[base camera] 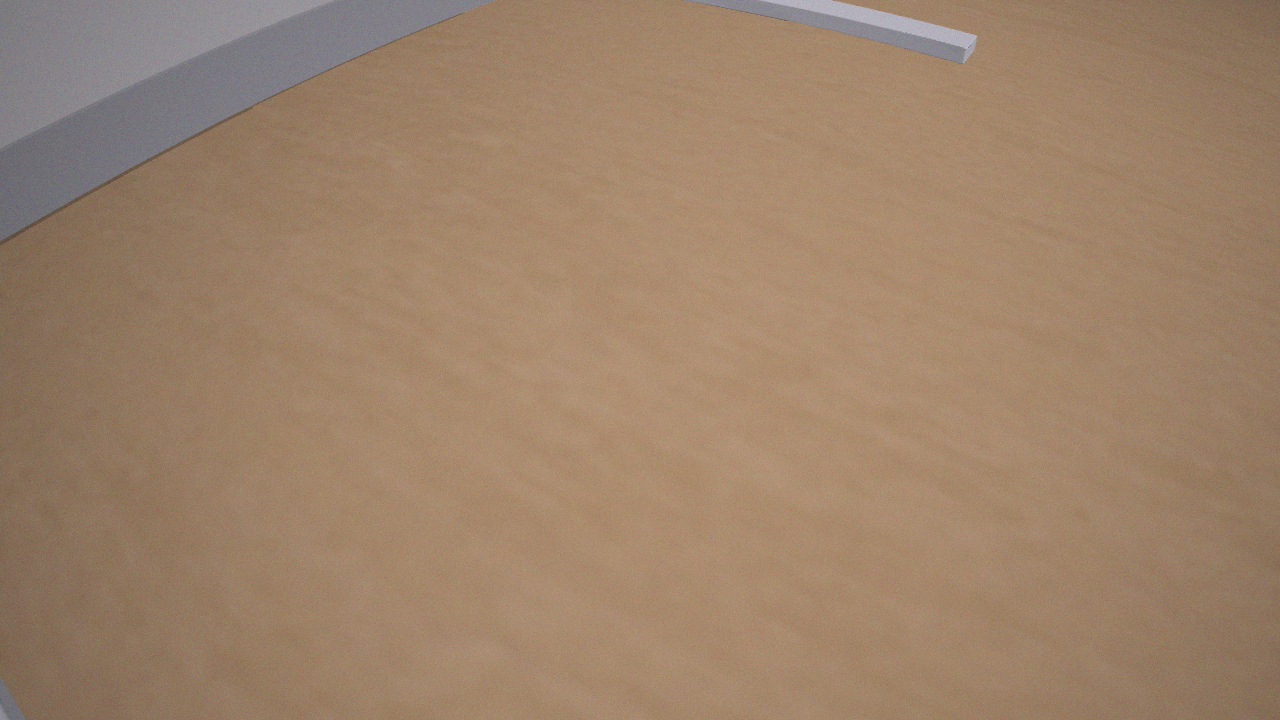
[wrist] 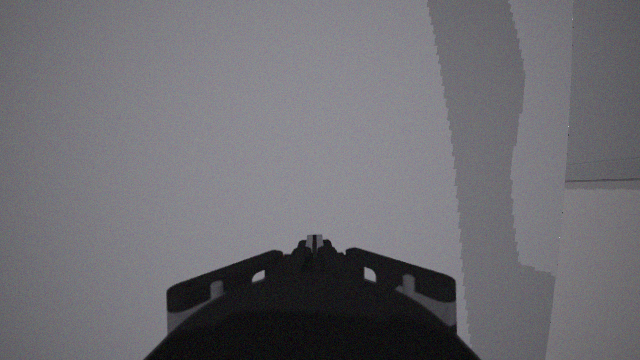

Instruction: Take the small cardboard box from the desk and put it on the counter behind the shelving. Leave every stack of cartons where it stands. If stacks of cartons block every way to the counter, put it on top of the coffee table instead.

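Places are measured from the arm's base along level axes (x ahead, y left, z up), in centimetres.
Pixels of known places: gripper, fingertip midpoint: (wrist: 315, 245).
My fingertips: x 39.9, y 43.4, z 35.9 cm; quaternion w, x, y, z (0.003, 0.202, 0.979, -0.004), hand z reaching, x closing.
Behind a point stands the place of what it marks.
My gripper (wrist: 315, 245) {x 39.9, y 43.4, z 35.9 cm} is shut in the wrist view, its two fingertips together at the lower middle with nothing between them. Behind it is a plain pale grey surface (wrist: 250, 125) {x 41.5, y 29.0, z 32.3 cm}, which may be the desk top. The small cardboard box does not show in either view; the dark gripper body hides the bottom middle of the wrist view. The counter, the shelving, the carton stacks and the coffee table cannot be made out.
A dark shadow band (wrist: 482, 150) runs down the right of the grey surface, with its edge further right. In the base view a grey wall base (base camera: 161, 125) {x 87.0, y 58.9, z -36.6 cm} crosses the upper left, and a pale bar (base camera: 877, 26) lies on the brown floor (base camera: 626, 358) {x 47.7, y 1.3, z -39.6 cm} at the top.
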